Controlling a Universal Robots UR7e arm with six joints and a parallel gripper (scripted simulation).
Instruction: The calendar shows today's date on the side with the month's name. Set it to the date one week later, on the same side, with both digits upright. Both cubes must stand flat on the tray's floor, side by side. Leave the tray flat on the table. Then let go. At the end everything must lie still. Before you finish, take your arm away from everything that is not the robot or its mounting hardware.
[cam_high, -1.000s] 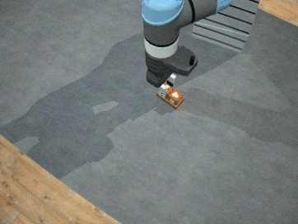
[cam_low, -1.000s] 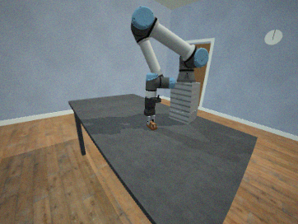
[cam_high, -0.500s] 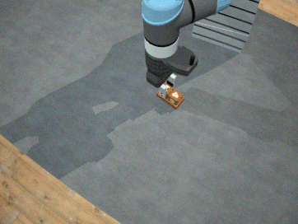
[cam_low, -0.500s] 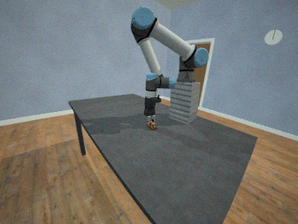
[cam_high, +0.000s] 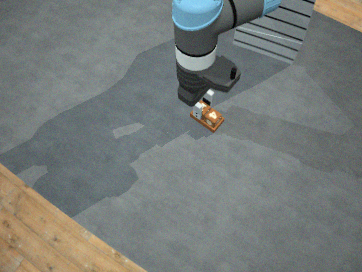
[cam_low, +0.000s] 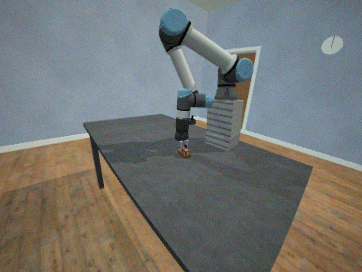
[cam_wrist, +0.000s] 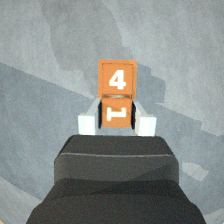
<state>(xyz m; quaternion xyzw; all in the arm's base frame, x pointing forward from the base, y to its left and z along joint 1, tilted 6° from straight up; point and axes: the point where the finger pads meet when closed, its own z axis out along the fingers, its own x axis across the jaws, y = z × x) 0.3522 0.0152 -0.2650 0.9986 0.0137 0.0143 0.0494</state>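
Now: the cube 10 mm below my hand. From my hand the other things lie so: tray 30 mm below, 20 mm to the left.
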